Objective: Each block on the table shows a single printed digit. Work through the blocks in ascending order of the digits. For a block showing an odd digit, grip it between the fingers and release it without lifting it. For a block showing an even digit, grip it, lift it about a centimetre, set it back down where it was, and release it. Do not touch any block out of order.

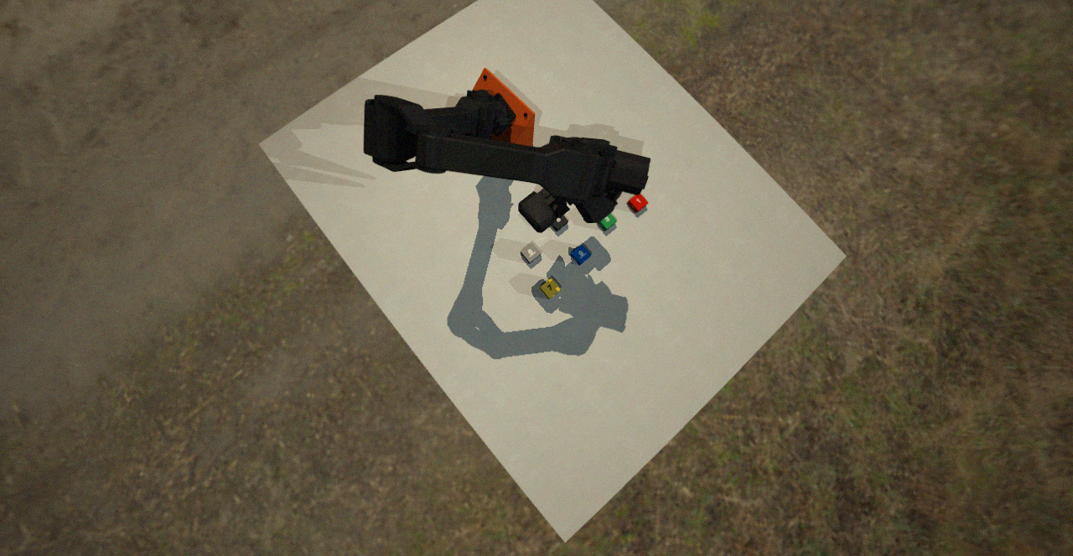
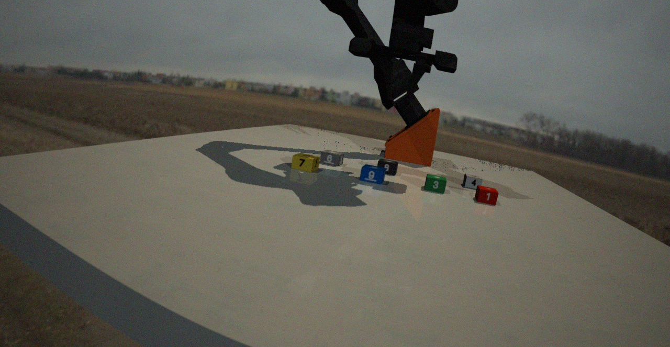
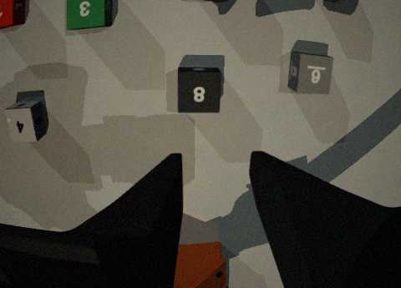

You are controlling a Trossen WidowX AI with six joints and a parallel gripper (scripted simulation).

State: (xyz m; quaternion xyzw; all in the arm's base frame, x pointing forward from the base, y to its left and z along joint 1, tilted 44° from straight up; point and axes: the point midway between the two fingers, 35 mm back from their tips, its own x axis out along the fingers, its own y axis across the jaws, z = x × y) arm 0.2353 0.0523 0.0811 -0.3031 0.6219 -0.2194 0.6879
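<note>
The blue block 9 is 110 mm below my gripper tip, 90 mm ahead of it and 10 mm to the right of it. From my gripper tip the other things lie so: green block 3: 110 mm below, 90 mm to the left, 70 mm ahead; grey block 6: 110 mm below, 90 mm to the right, 30 mm ahead; black block marked 8: 110 mm below.
</note>
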